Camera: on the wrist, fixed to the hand. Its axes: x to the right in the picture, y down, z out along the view.
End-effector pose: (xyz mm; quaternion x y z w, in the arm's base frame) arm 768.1 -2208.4 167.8 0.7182 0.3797 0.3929 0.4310
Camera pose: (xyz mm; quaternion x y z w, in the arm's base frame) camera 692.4 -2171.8 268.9 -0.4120 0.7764 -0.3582 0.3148
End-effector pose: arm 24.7 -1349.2 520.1 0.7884 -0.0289 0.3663 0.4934
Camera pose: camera -44.0 -1284.9 611.9 -0.0016 0.8551 -0.3963 0.3343
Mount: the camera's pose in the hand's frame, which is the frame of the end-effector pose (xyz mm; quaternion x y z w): 25.8 64.6 -111.6 -0.0374 -0.1197 0.9921 0.0062
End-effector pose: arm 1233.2 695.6 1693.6 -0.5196 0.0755 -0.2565 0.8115
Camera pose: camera 1233.7 614.3 1590.3 0.0106 0.4284 0.8685 0.2491
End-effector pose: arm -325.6 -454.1 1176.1 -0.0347 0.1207 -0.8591 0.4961
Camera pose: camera -304.1 -487.9 1050.8 -0.0019 0.0079 0.4955 0.8686
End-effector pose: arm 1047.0 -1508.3 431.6 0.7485 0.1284 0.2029 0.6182
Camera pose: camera 1014.4 -1412.5 515.6 -0.1332 0.8233 -0.5298 0.1541
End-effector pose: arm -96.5 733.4 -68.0 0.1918 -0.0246 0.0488 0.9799
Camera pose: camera -74.4 837.4 -145.4 0.0540 0.3096 -0.9486 0.0381
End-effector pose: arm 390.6 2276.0 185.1 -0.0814 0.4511 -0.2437 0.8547
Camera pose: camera 334.5 2328.4 78.3 0.3859 -0.0096 0.8730 0.2980
